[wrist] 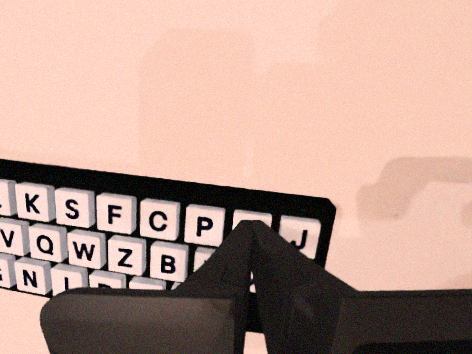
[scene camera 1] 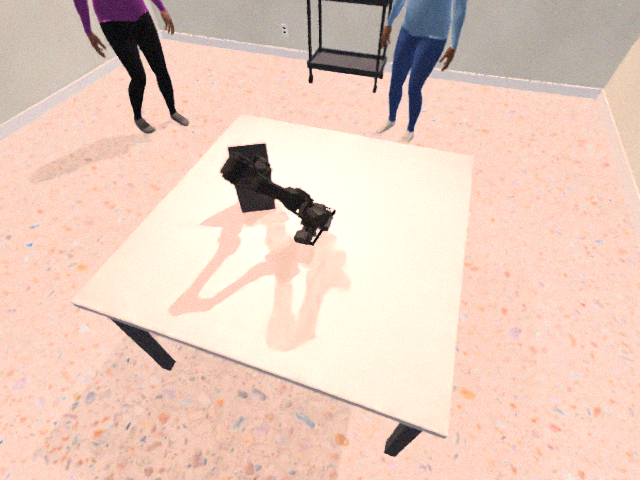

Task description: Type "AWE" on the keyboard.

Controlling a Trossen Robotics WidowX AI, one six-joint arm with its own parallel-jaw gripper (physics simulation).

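Frame: origin at the arm's base, x ahead, y left, z up, level; millimetres.
Seen in the pictures: gripper, fingertip midpoint: (wrist: pixel 250 229) (scene camera 1: pixel 314 236); arm's base at its link origin: (scene camera 1: pixel 257 166).
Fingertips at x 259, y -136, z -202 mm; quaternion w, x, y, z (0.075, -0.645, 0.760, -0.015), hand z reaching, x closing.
Observation:
Pixels of each thing's top centre, then the offset from my fingertips to it. Level surfaces: height alone.
- black keyboard at its top centre: (wrist: pixel 93 253) (scene camera 1: pixel 317 222) dx -5, dy +73, dz +1 mm
- top-row key at its top centre: (wrist: pixel 251 232) dx -2, dy +0, dz -1 mm
- P key at its top centre: (wrist: pixel 203 227) dx +3, dy +20, dz +1 mm
- J key at its top centre: (wrist: pixel 298 239) dx -6, dy -20, dz +1 mm
- W key at its top centre: (wrist: pixel 83 251) dx -3, dy +78, dz +1 mm
- white table at its surface level: dz -16 mm
A black keyboard (wrist: pixel 175 189) with white letter keys lies slightly tilted across the lower wrist view, its right end in sight. My gripper (wrist: pixel 250 229) (scene camera 1: pixel 315 228) is shut and empty, its joined fingertips over the top-row key (wrist: pixel 250 216) between the P key (wrist: pixel 204 225) and the J key (wrist: pixel 307 231). The tips cover that key's letter; whether they touch it I cannot tell. The W key (wrist: pixel 84 251) shows to the left in the second row. No letter A can be read; lower-row keys are partly hidden by the fingers. In the scene view the keyboard cannot be made out.
The arm's base stands on a black plate (scene camera 1: pixel 255 202) near the far left part of the white table (scene camera 1: pixel 403 289). Arm shadows fall on the table top. Two people stand beyond the table, and a black cart (scene camera 1: pixel 345 60) is by the back wall.

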